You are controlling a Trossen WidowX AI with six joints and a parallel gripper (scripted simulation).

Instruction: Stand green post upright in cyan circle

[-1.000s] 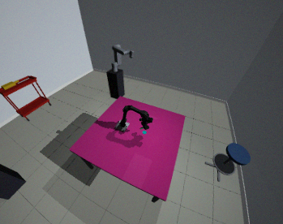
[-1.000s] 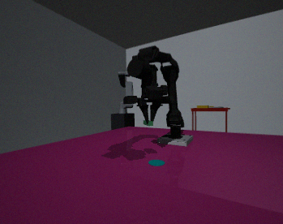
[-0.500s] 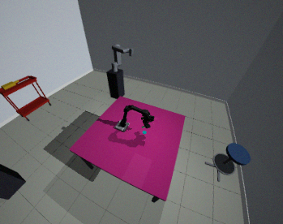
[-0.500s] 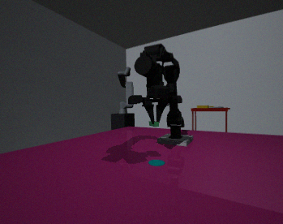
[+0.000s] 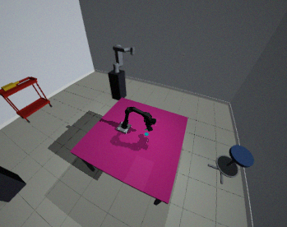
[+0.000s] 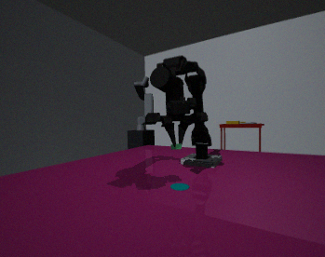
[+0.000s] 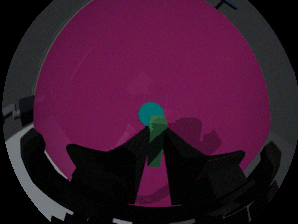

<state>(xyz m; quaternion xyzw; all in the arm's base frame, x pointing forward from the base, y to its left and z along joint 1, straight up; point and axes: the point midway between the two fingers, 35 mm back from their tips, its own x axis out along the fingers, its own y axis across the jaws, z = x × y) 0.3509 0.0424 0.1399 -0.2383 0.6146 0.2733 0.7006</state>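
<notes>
The cyan circle lies 2 cm behind my gripper tip and 13 cm below it. The rest, counted from my gripper tip: green post (1 cm behind, 1 cm to the right).
</notes>
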